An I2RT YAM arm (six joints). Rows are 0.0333 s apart.
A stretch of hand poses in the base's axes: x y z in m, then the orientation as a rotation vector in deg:
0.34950, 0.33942, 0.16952, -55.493, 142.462, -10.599
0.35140, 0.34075, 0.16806, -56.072, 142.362, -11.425
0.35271, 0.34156, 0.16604, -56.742, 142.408, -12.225
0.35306, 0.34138, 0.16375, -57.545, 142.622, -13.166
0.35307, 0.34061, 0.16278, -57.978, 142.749, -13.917
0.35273, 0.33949, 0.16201, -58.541, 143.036, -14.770
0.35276, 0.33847, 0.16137, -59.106, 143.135, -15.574
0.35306, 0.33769, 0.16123, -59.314, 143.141, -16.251
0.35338, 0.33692, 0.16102, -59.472, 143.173, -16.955
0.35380, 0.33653, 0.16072, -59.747, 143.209, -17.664
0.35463, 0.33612, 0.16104, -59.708, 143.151, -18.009
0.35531, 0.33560, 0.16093, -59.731, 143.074, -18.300
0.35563, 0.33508, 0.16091, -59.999, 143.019, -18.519
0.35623, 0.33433, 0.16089, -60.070, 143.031, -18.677
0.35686, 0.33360, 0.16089, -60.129, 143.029, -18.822
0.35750, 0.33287, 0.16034, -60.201, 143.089, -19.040
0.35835, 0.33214, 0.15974, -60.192, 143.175, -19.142
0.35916, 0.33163, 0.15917, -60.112, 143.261, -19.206
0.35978, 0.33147, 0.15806, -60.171, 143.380, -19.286
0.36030, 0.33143, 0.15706, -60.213, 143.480, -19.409
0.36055, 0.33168, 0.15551, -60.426, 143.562, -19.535
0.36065, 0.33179, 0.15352, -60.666, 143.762, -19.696
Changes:
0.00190, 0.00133, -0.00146, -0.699, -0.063, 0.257
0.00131, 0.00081, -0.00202, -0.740, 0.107, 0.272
0.00035, -0.00018, -0.00229, -0.911, 0.279, 0.276
0.00001, -0.00077, -0.00097, -0.659, 0.117, 0.103
-0.00034, -0.00112, -0.00077, -0.800, 0.287, 0.113
0.00003, -0.00102, -0.00064, -0.723, 0.139, 0.185
0.00030, -0.00078, -0.00014, -0.518, -0.045, 0.017
0.00032, -0.00077, -0.00021, -0.529, -0.044, -0.027
0.00042, -0.00039, -0.00030, -0.566, 0.006, 0.042
0.00083, -0.00041, 0.00032, -0.212, -0.127, -0.058
0.00068, -0.00052, -0.00011, -0.188, -0.110, -0.005
0.00032, -0.00052, -0.00002, -0.211, 0.016, 0.147
0.00060, -0.00075, -0.00002, -0.130, 0.010, 0.013
0.00063, -0.00073, 0.00000, -0.115, -0.005, 0.013
0.00064, -0.00073, -0.00055, -0.181, 0.041, -0.013
0.00085, -0.00073, -0.00060, -0.086, 0.053, -0.053
0.00081, -0.00051, -0.00057, -0.040, 0.032, -0.090
0.00062, -0.00016, -0.00111, -0.096, 0.111, -0.021
0.00052, -0.00004, -0.00100, -0.117, 0.081, -0.031
0.00025, 0.00025, -0.00155, -0.161, 0.132, 0.078
0.00010, 0.00011, -0.00199, -0.217, 0.238, 0.045

